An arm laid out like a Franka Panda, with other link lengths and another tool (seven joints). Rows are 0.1 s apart.
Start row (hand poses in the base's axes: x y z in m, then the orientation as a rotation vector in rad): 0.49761 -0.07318 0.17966 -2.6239 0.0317 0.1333
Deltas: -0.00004 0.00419 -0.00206 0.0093 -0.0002 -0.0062; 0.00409 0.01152 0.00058 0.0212 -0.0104 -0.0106; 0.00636 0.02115 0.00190 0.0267 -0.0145 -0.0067; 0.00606 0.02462 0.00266 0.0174 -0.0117 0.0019; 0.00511 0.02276 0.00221 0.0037 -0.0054 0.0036; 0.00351 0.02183 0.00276 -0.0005 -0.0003 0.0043; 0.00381 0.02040 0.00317 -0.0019 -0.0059 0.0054; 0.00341 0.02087 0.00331 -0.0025 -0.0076 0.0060; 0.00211 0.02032 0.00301 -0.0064 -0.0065 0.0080
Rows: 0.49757 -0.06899 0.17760 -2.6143 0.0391 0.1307; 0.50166 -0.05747 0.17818 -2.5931 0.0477 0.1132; 0.50802 -0.03632 0.18008 -2.5667 0.0493 0.0920; 0.51408 -0.01170 0.18274 -2.5498 0.0415 0.0778; 0.51919 0.01106 0.18495 -2.5464 0.0346 0.0723; 0.52270 0.03289 0.18771 -2.5471 0.0290 0.0736; 0.52651 0.05329 0.19088 -2.5493 0.0199 0.0682; 0.52992 0.07416 0.19419 -2.5522 0.0094 0.0609; 0.53203 0.09448 0.19720 -2.5589 -0.0031 0.0558
